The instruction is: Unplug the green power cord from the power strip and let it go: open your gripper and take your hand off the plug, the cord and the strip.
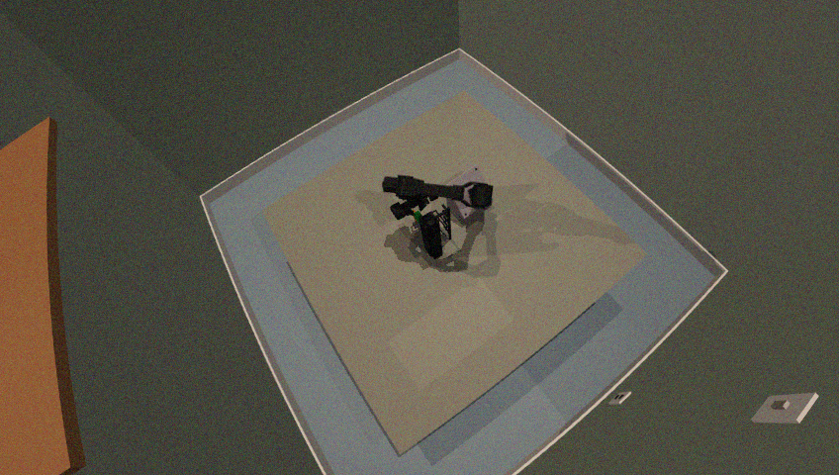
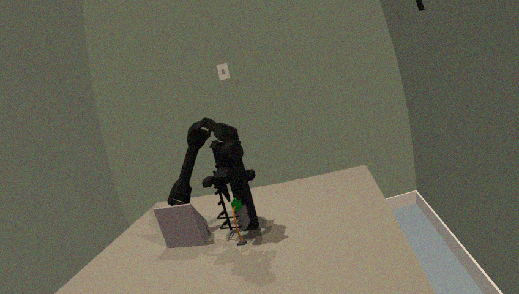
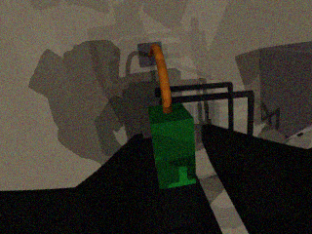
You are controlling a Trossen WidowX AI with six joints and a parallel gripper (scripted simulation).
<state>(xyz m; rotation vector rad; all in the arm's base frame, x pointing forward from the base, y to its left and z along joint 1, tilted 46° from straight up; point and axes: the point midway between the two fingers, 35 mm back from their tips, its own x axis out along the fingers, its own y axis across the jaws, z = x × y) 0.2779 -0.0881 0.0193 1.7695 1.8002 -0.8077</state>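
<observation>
Right now my gripper tip is 3 cm to the right of the green plug and 1 cm above it.
</observation>
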